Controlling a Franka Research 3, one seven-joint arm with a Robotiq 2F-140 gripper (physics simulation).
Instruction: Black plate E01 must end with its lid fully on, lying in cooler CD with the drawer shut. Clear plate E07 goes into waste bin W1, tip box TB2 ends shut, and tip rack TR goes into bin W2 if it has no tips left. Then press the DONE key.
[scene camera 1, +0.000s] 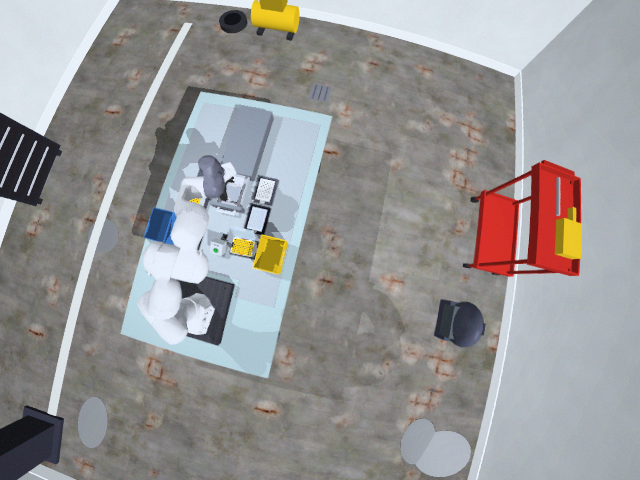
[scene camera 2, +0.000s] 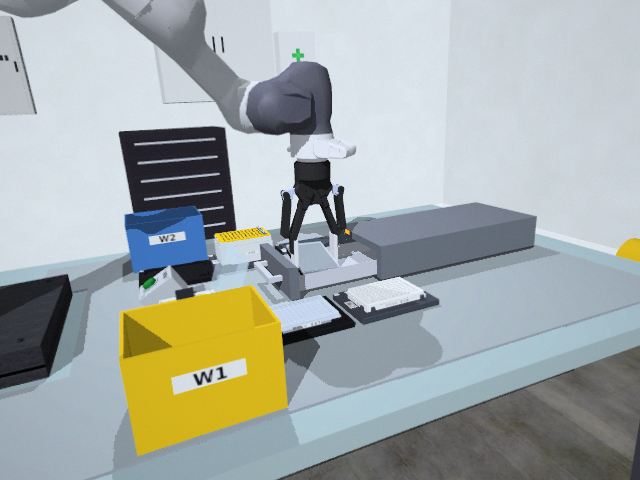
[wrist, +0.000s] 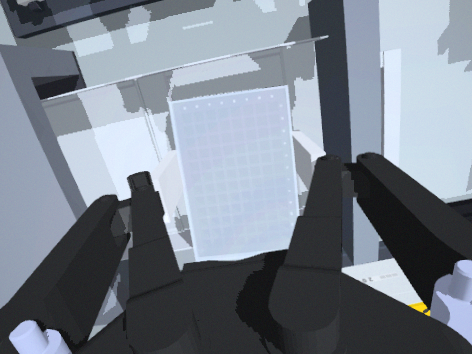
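My gripper (scene camera 2: 314, 249) (wrist: 236, 157) is shut on a pale, grid-marked lidded plate (scene camera 2: 316, 260) (wrist: 240, 200), probably E01; its label does not show. The plate looks tilted, over or partly in the open drawer (scene camera 2: 338, 276) of the grey cooler (scene camera 1: 250, 129) (scene camera 2: 423, 232). Clear plate E07 (scene camera 1: 257, 219) (scene camera 2: 305, 312) lies on a dark nest. Yellow bin W1 (scene camera 1: 271, 254) (scene camera 2: 206, 372) and blue bin W2 (scene camera 1: 160, 224) (scene camera 2: 165, 240) stand apart. A white box with a yellow top (scene camera 2: 242, 240), a yellow rack (scene camera 1: 242, 246) and the green key (scene camera 1: 215, 250) (scene camera 2: 148, 283) also show.
A white plate (scene camera 1: 266, 189) (scene camera 2: 385, 293) lies on a dark nest beside the drawer. The drawer's front panel (scene camera 2: 280, 268) stands close to the fingers. The arm hides part of the table near W2 in scene camera 1.
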